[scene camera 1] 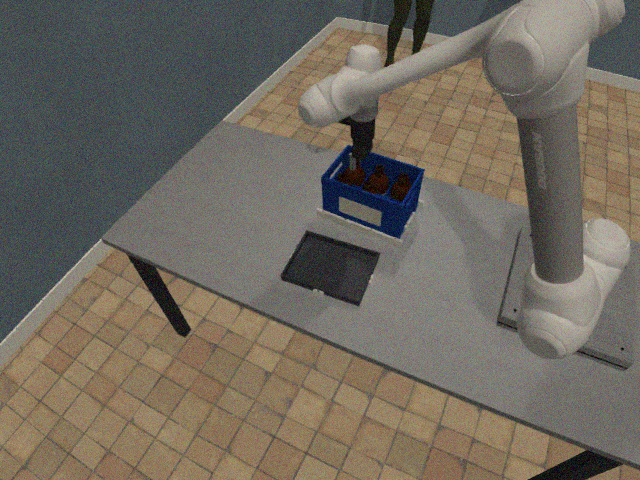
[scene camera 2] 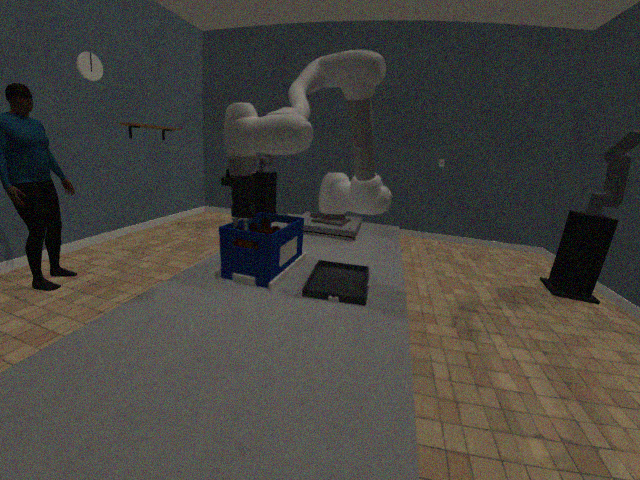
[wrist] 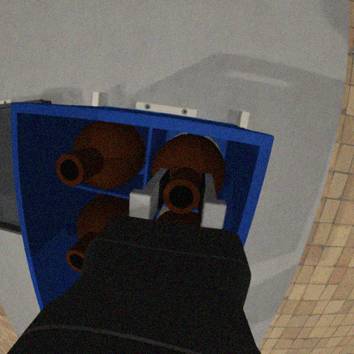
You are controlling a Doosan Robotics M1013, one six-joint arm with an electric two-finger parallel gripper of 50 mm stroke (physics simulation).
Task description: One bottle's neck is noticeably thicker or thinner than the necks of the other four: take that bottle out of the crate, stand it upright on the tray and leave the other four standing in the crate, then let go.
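Frame: origin at the arm's base, x back, y right, z up, level; centimetres.
Seen in the pictures: gripper, fingertip midpoint: [scene camera 1: 354, 166]; arm's base at its link origin: [scene camera 2: 331, 221].
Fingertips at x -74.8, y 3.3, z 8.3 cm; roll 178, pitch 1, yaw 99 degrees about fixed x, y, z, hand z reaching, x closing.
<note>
Offsets run from my fingertips to a thing's middle. "*": to the spot under its first point. Level surfaces: height alone.
A blue crate {dx +9.0, dy -3.4, dz -4.8 cm} [scene camera 1: 356, 217] [scene camera 2: 242, 258] [wrist: 17, 165] holds brown bottles. My gripper [wrist: 184, 183] is shut on the neck of the bottle [wrist: 188, 155] in the corner compartment at the upper right in the wrist view, the side away from the tray; this bottle stands upright in the crate. Beside it stands another bottle [wrist: 112, 150], with one more bottle [wrist: 102, 212] below it. A further bottle [wrist: 179, 218] is partly hidden under the gripper. The rest of the crate's inside is hidden by the gripper body. The dark tray {* dx +11.3, dy -30.9, dz -13.0 cm} [scene camera 1: 330, 266] [scene camera 2: 336, 281] [wrist: 7, 170] holds no bottle.
The crate sits in a white locating frame {* dx +11.3, dy -13.1, dz -10.5 cm} [scene camera 1: 361, 225] [wrist: 166, 109] on the grey table {dz -13.5 cm} [scene camera 1: 206, 206] [scene camera 2: 206, 361]. The crate's walls rise around the bottles, and dividers run between them. The tray has a low raised rim and lies close beside the crate.
</note>
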